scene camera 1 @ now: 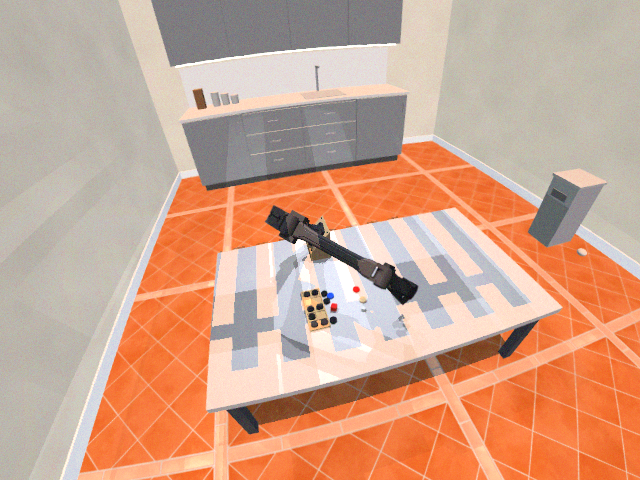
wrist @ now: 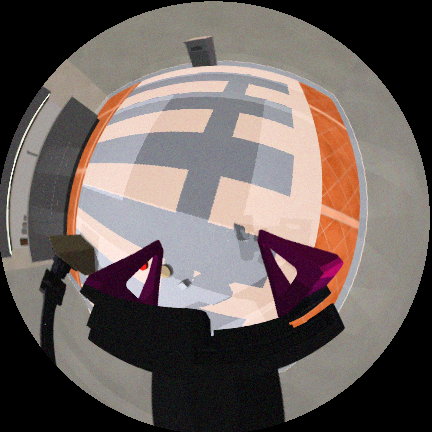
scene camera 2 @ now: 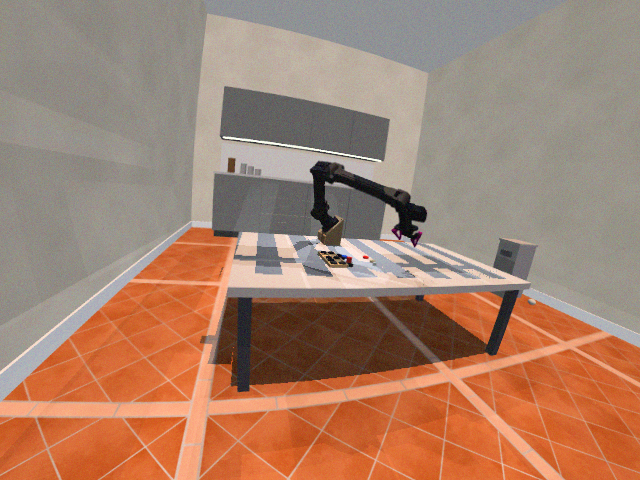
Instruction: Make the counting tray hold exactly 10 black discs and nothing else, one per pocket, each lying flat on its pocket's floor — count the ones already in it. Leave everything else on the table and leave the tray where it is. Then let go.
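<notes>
The tan counting tray [scene camera 1: 322, 313] [scene camera 2: 339, 265] lies on the table in front of the arm's base. Several black discs sit in its pockets; whether each lies flat is too small to tell. Three black discs show beside its right side: one [scene camera 1: 324, 293] at the back, one [scene camera 1: 326, 300] close to it, and one [scene camera 1: 333, 320] near the front. My gripper [scene camera 2: 407, 241] [wrist: 208, 240] is open and empty, above the table to the right of the tray. Its fingers are hidden under the wrist in scene camera 1.
Right of the tray are a blue disc [scene camera 1: 330, 296], a red block [scene camera 1: 333, 306] [scene camera 2: 349, 259], a red disc [scene camera 1: 356, 289] [scene camera 2: 365, 256] [wrist: 144, 266], a tan disc [scene camera 1: 362, 299] [wrist: 167, 271] and a small grey piece [scene camera 1: 363, 310] [wrist: 185, 283]. The arm's base [scene camera 1: 320, 251] stands behind the tray.
</notes>
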